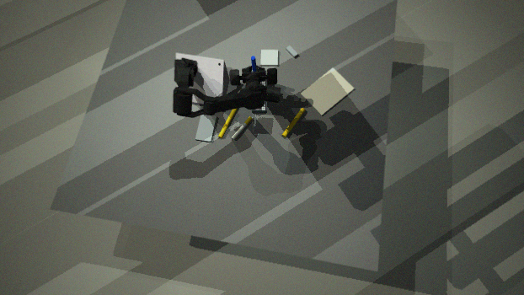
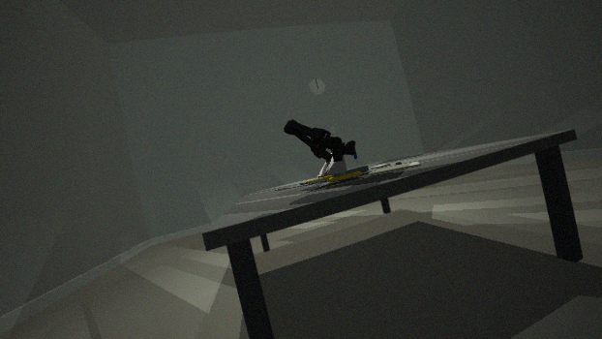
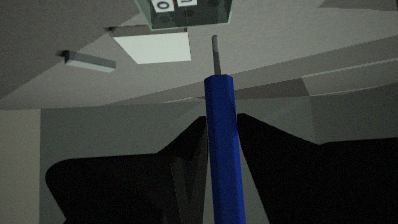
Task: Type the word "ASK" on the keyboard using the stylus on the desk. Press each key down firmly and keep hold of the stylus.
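Now: gripper tip 12 cm to the right of the cream note, 10 cm above it and 3 cm short of it. Also, from my gripper tip: thin grey stylus tip 5 cm below; then blue stylus 1 cm below; then grey eraser 17 cm to the left, 13 cm ahead, 10 cm below.
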